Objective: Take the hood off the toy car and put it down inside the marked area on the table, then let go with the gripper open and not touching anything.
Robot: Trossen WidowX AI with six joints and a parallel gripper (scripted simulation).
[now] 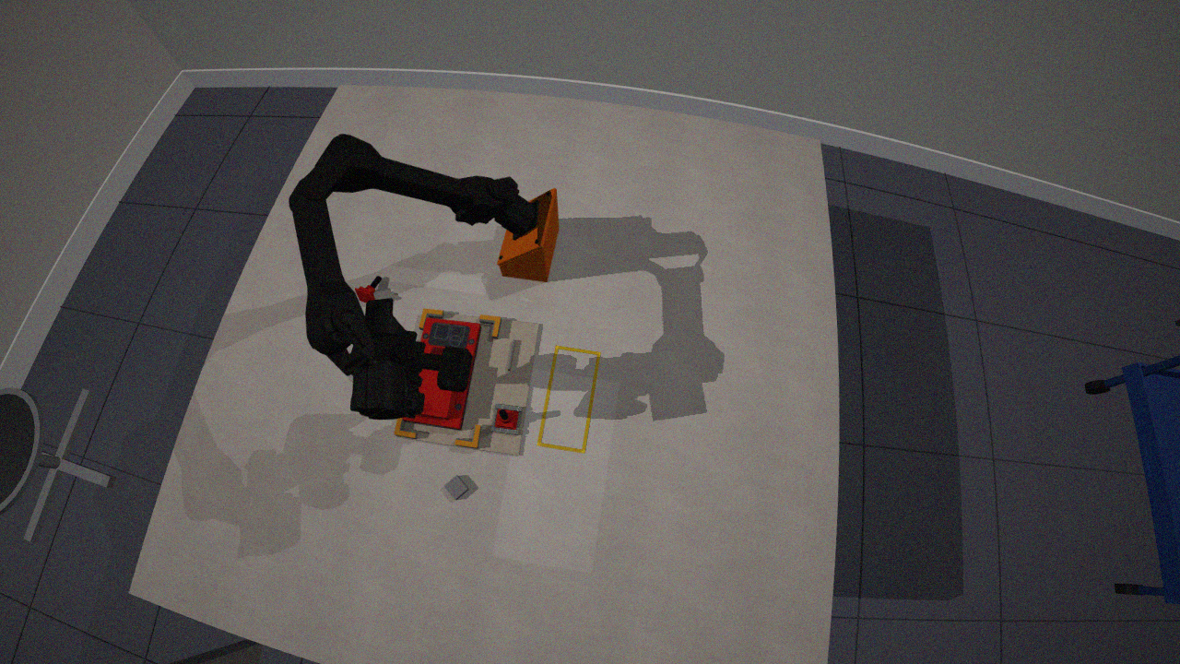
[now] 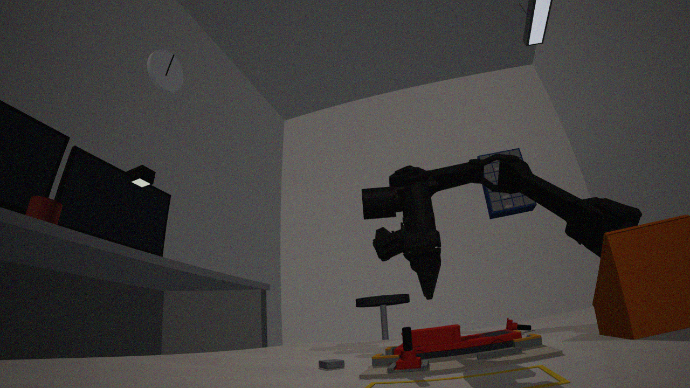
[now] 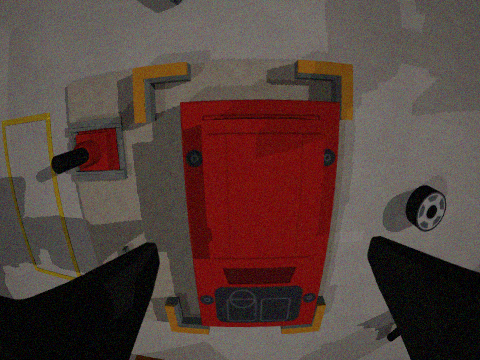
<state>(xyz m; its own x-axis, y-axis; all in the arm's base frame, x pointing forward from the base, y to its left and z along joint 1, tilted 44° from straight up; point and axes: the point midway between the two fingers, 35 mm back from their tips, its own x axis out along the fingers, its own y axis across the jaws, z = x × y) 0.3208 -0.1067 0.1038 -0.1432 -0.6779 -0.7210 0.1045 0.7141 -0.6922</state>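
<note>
Right now the hood is 6 cm below my gripper tip. The rest, counted from my gripper tip: black wheel 16 cm to the right, 10 cm below, 4 cm behind; then fixture plate 9 cm below, 3 cm to the left, 3 cm behind.
</note>
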